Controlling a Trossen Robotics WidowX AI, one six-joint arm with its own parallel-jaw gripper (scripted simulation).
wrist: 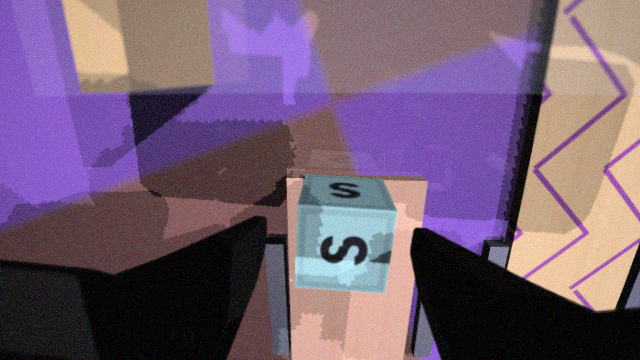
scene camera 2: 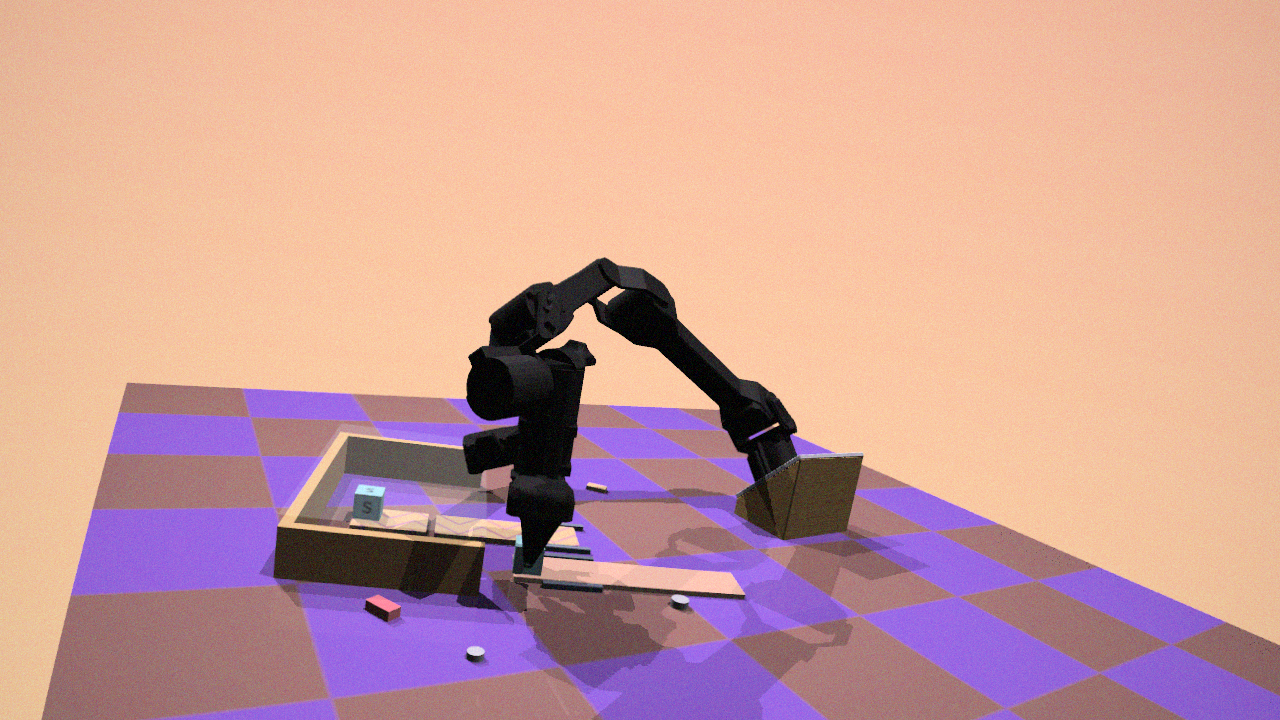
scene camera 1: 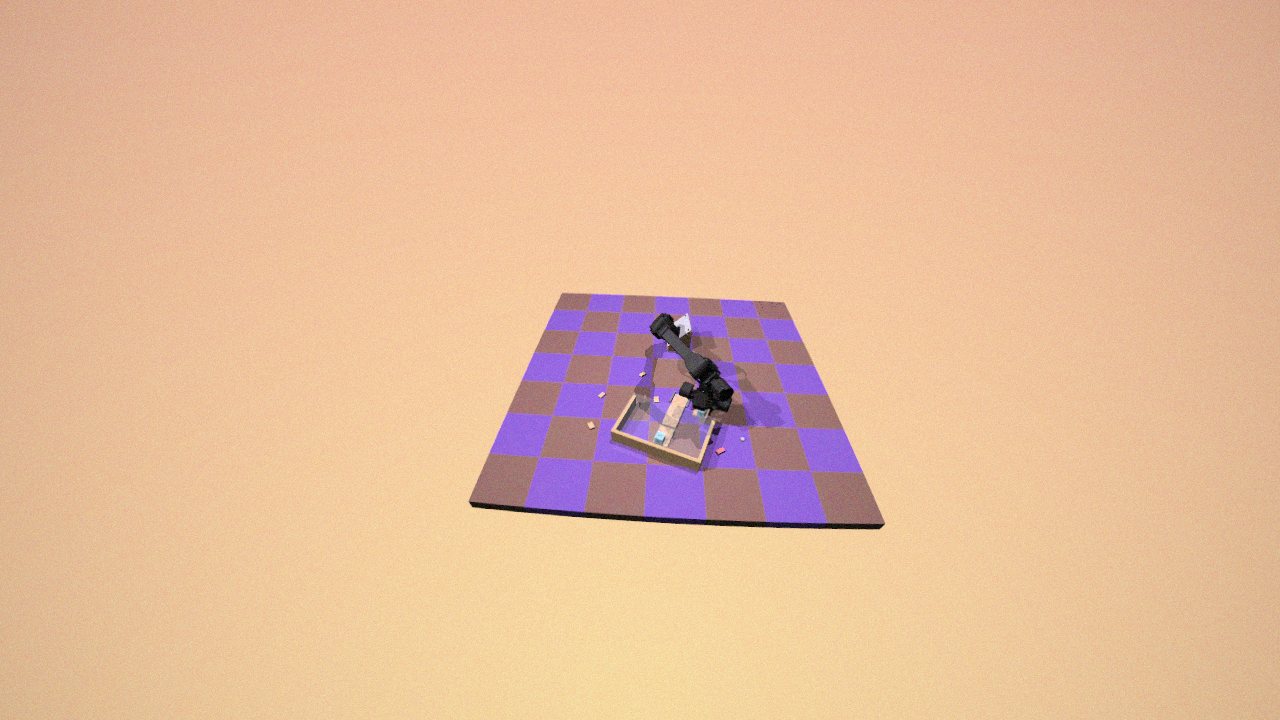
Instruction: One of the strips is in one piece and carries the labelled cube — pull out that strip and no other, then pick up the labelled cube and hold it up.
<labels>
My gripper shows in the wrist view [339, 234], in scene camera 2 and in scene camera 1. The same spot on my gripper: [scene camera 1: 702, 399] is [scene camera 2: 495, 435].
</labels>
